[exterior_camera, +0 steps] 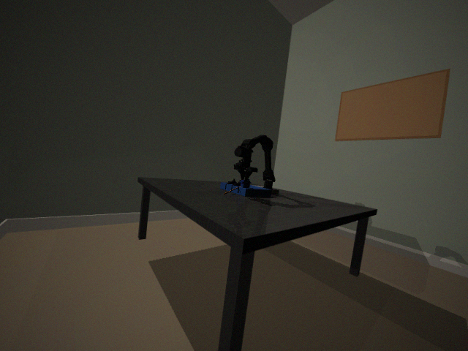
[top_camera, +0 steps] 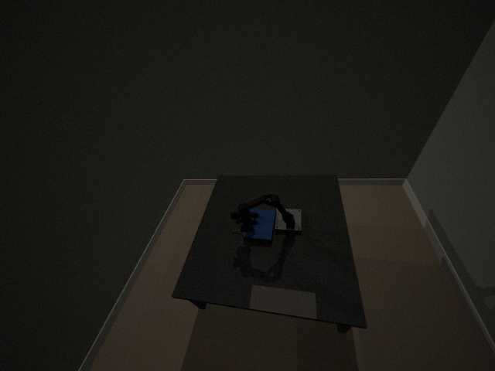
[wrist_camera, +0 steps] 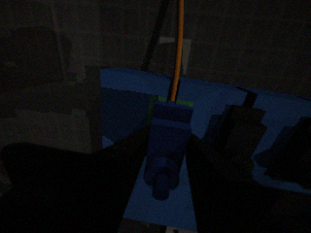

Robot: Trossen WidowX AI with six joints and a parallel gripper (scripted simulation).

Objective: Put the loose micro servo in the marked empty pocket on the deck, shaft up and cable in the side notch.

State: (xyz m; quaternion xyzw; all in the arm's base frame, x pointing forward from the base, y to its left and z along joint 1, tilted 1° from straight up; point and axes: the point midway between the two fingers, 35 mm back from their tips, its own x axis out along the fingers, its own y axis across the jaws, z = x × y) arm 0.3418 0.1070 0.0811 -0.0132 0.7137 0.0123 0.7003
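Right now my gripper tip is 12 cm past the blue robot deck, 8 cm to the left of it and 6 cm above it.
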